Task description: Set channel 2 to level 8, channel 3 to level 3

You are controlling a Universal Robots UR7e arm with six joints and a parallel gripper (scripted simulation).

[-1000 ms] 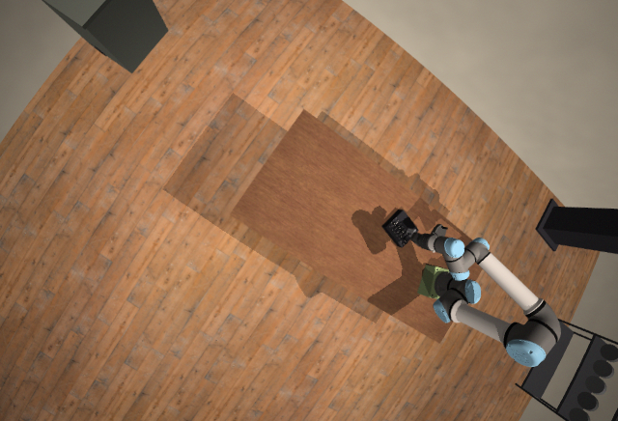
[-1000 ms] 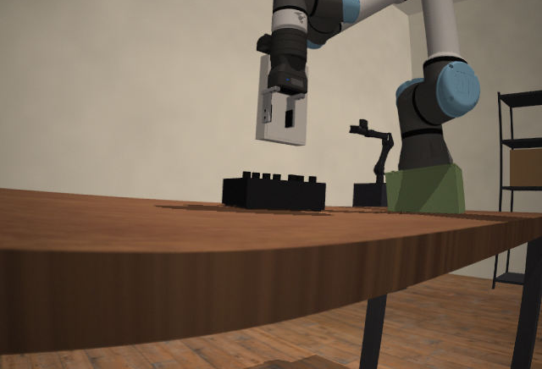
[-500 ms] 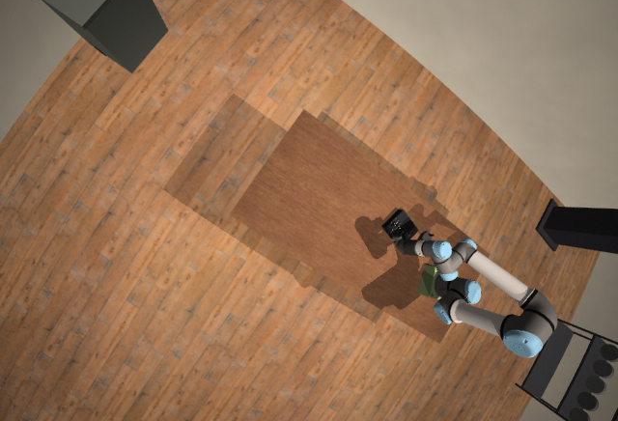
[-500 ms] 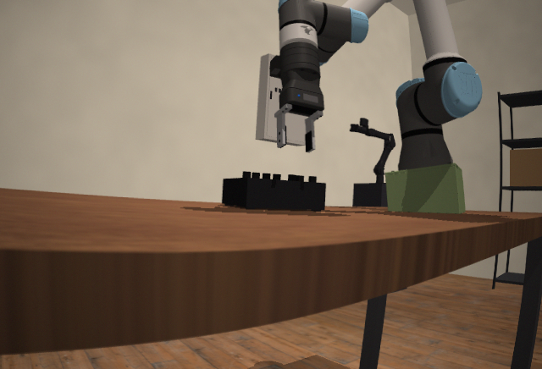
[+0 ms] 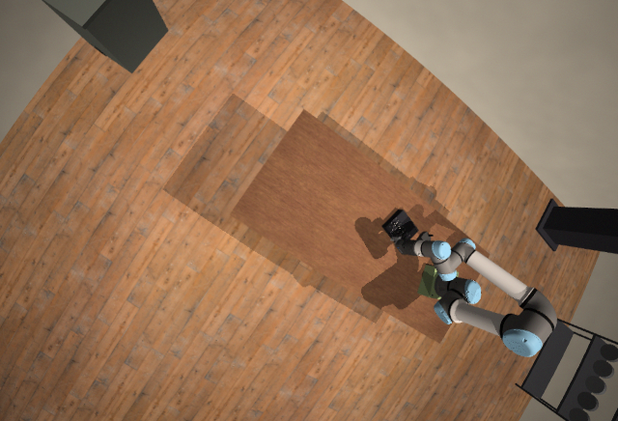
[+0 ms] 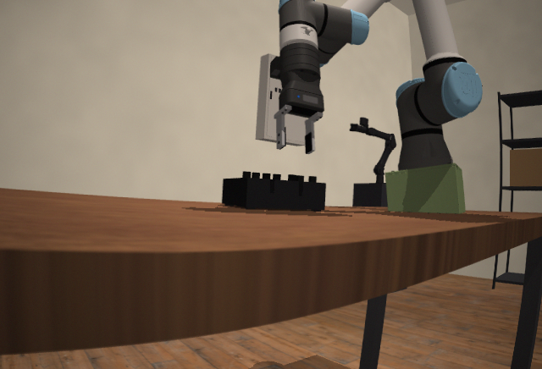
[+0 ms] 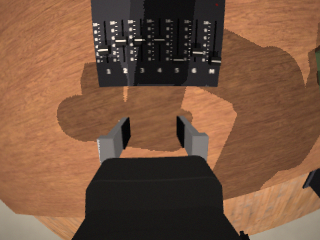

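Now: the fader cap 50 mm ahead of my hand, 80 mm to the right of it and 60 mm below it.
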